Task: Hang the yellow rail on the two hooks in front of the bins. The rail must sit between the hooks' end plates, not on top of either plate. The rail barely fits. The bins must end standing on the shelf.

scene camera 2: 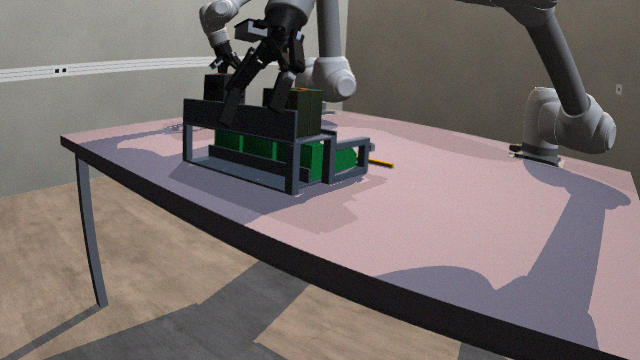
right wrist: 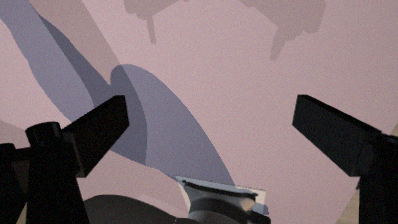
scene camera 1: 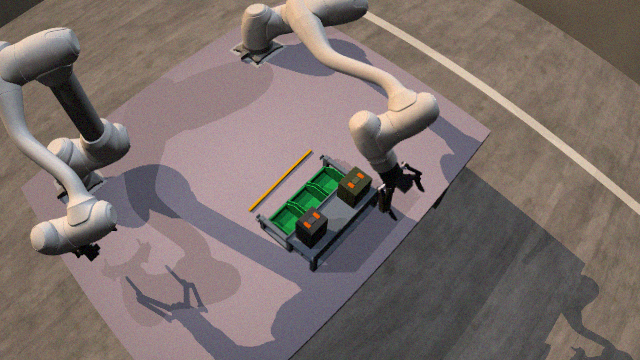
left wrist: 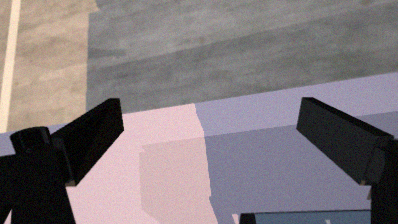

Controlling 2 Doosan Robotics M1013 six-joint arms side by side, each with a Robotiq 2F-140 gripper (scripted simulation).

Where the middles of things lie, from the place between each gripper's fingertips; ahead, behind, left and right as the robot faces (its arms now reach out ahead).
Labels:
Now: the olive box [scene camera 2: 308,102] 19 cm behind my left hand [scene camera 2: 246,117], 8 cm to the right of it and 2 cm below it. Round my left hand: dark box [scene camera 1: 312,225] (31 cm to the right, 18 cm behind); then grey shelf [scene camera 2: 260,122] (25 cm behind, 19 cm to the right, 10 cm below).
Right now my right hand is 600 mm to the right of the dark box, 540 mm short of it and 30 mm below it. Round my right hand: grey shelf 710 mm to the left, 470 mm ahead, 60 mm below; then olive box 830 mm to the left, 530 mm ahead, 20 mm above.

